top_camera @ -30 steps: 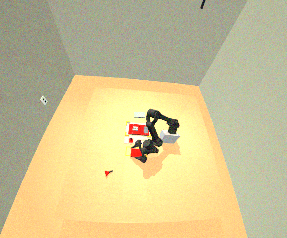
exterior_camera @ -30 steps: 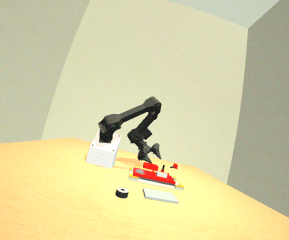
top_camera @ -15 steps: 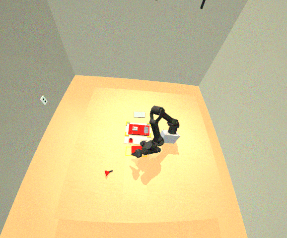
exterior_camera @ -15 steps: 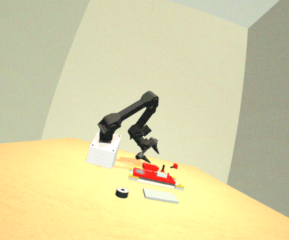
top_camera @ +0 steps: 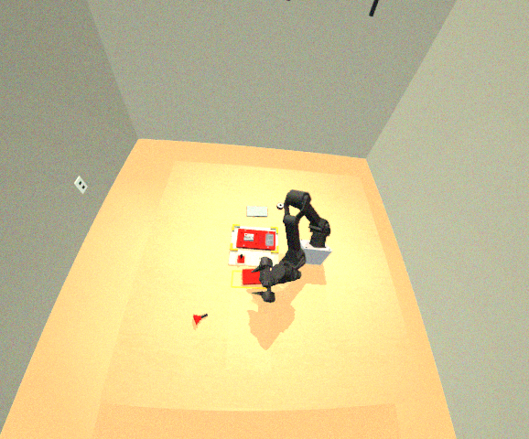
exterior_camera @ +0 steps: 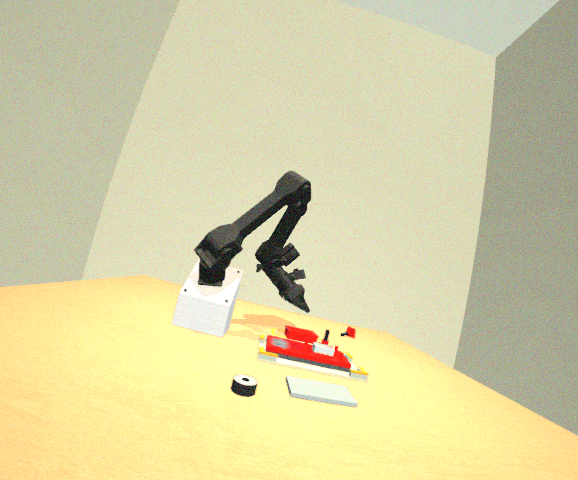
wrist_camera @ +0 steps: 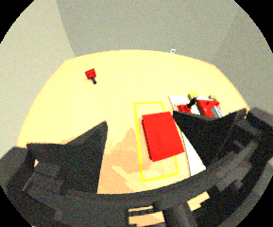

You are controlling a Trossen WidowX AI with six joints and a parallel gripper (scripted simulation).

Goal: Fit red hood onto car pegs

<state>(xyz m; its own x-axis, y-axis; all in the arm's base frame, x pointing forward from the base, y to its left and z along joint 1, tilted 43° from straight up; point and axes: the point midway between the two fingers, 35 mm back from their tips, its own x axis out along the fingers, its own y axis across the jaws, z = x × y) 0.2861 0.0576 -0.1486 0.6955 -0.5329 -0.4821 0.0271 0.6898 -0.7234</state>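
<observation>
Now: gripper tip 70 mm above the red hood, 50 mm to the left of it and 10 mm past it. From my gripper tip the other things lie so: black wheel: 470 mm to the right, 210 mm behind, 80 mm below; grey engine block: 250 mm to the right, 60 mm below, 10 mm behind.
</observation>
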